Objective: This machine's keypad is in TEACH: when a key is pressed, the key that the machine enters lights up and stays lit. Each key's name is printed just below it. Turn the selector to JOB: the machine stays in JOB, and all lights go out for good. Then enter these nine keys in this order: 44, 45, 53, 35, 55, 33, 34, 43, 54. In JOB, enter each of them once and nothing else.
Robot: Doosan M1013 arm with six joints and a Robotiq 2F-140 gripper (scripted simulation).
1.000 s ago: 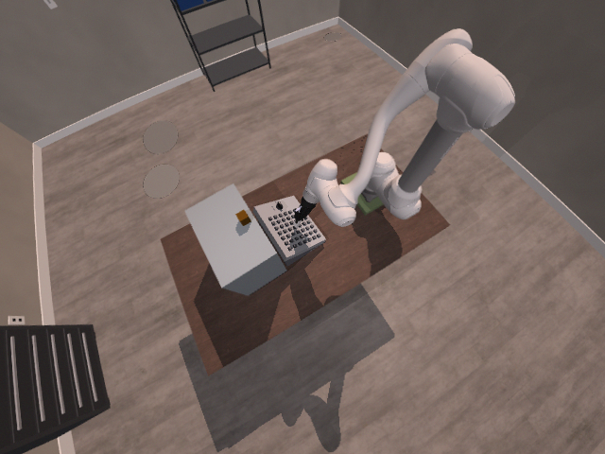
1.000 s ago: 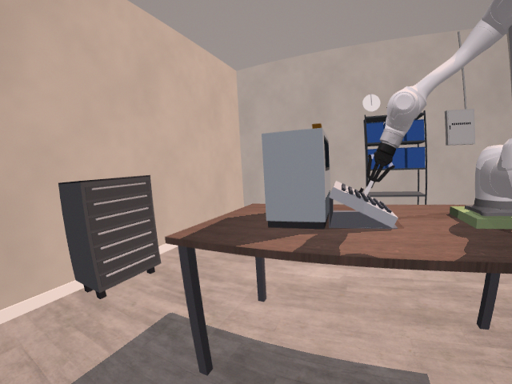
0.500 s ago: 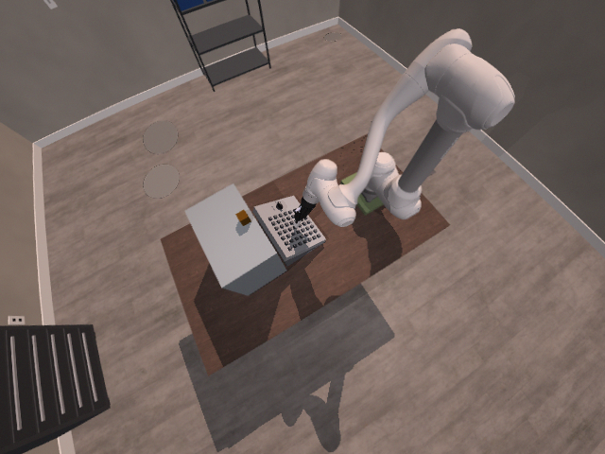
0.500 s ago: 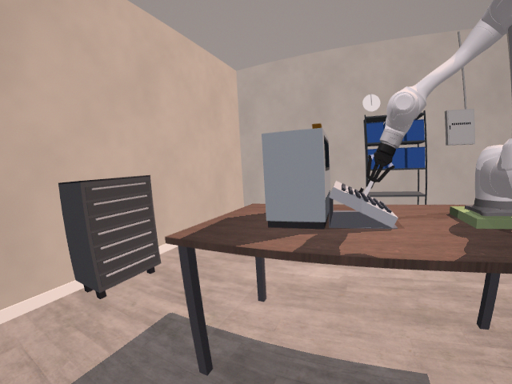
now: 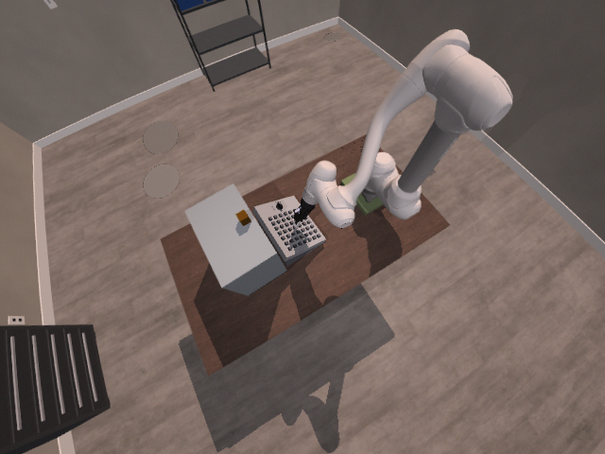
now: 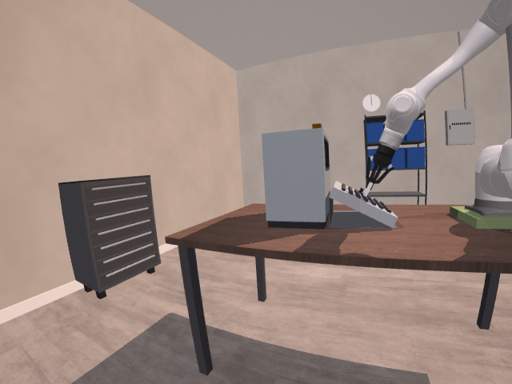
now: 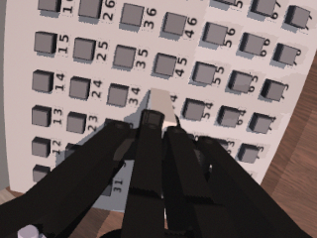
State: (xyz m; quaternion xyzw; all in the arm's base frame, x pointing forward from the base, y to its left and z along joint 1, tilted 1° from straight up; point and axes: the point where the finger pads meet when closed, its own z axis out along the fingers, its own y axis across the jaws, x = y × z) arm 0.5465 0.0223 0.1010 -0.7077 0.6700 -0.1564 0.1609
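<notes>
The sloped keypad lies 40 mm ahead of my hand, 50 mm to the right of it and 70 mm below it. Also, from my hand: key 44: 20 mm ahead, 30 mm below; then black selector knob: 20 mm ahead, 160 mm to the right, 20 mm below.
</notes>
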